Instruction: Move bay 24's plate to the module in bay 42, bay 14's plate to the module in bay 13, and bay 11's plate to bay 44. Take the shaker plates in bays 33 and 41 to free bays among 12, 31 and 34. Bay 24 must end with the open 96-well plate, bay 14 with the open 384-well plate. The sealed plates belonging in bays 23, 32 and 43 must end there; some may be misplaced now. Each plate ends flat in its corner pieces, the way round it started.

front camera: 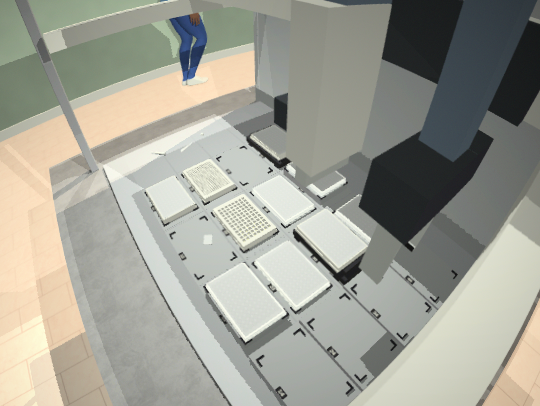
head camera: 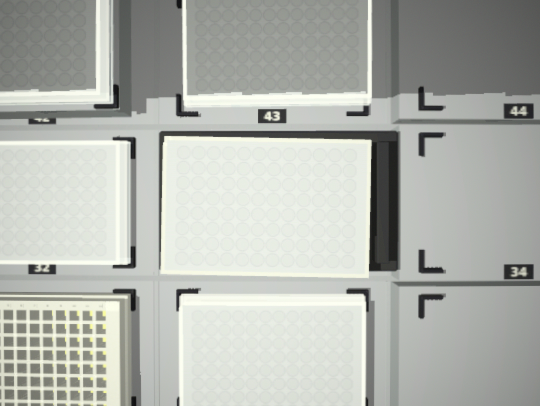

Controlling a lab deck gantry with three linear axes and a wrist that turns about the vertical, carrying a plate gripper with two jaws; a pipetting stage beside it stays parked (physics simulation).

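Frame: origin at the robot's base, x ahead, y left, z up, level; metres.
Seen in the pictures: gripper, fingertip midpoint: (front camera: 388, 257); robot's base, origin of the base link: (front camera: 146, 192).
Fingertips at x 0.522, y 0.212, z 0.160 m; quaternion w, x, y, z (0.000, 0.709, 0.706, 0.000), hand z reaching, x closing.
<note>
Pixels of each thing's middle, then the offset from my fingertips to it. "*": a spot on its surface instead.
- bay 33 plate, body centre: (head camera: 265, 206) (front camera: 331, 238) dz -0.131, dx -0.134, dy +0.042 m
- bay 41 plate, body centre: (front camera: 276, 141) dz -0.131, dx -0.458, dy +0.153 m
- bay 11, surface spot: (front camera: 170, 197) * dz -0.146, dx -0.451, dy -0.168 m
- bay 13, surface spot: (front camera: 245, 300) * dz -0.127, dx -0.124, dy -0.170 m
- bay 42, surface spot: (head camera: 40, 50) * dz -0.127, dx -0.272, dy +0.138 m
- bay 23, surface spot: (head camera: 272, 350) (front camera: 295, 268) * dz -0.146, dx -0.130, dy -0.053 m
- bay 32, surface spot: (head camera: 55, 200) (front camera: 288, 201) * dz -0.146, dx -0.275, dy +0.046 m
- bay 43, surface spot: (head camera: 277, 45) * dz -0.143, dx -0.126, dy +0.148 m
- open 96-well plate, body centre: (head camera: 35, 356) (front camera: 243, 220) dz -0.153, dx -0.294, dy -0.062 m
- open 384-well plate, body centre: (front camera: 207, 179) dz -0.153, dx -0.458, dy -0.062 m
- small white square, surface spot: (front camera: 207, 239) * dz -0.159, dx -0.300, dy -0.151 m
My gripper (front camera: 393, 264) hangs open and empty above the deck; its jaws do not show in the head view. The bay 33 plate (front camera: 332, 237) (head camera: 265, 205) lies slightly turned on its dark shaker (head camera: 386, 200). The bay 41 plate (front camera: 270, 140) is on the other shaker, partly hidden. Plates sit in bay 11 (front camera: 170, 197), bay 13 (front camera: 245, 300) and bay 42 (front camera: 334, 186) (head camera: 40, 50). Sealed plates are in bay 23 (front camera: 292, 275) (head camera: 272, 350), bay 32 (front camera: 283, 199) (head camera: 55, 200) and bay 43 (head camera: 277, 45). The open 96-well plate (front camera: 245, 220) (head camera: 55, 350) is in bay 22, the open 384-well plate (front camera: 209, 179) in bay 21.
The parked pipetting stage (front camera: 330, 90) partly hides bays 41 and 42 in the front view. A small white square (front camera: 207, 239) lies in bay 12. Bays 14, 24, 31, 34 and 44 show corner pieces without plates. A person (front camera: 192, 45) stands behind the deck.
</note>
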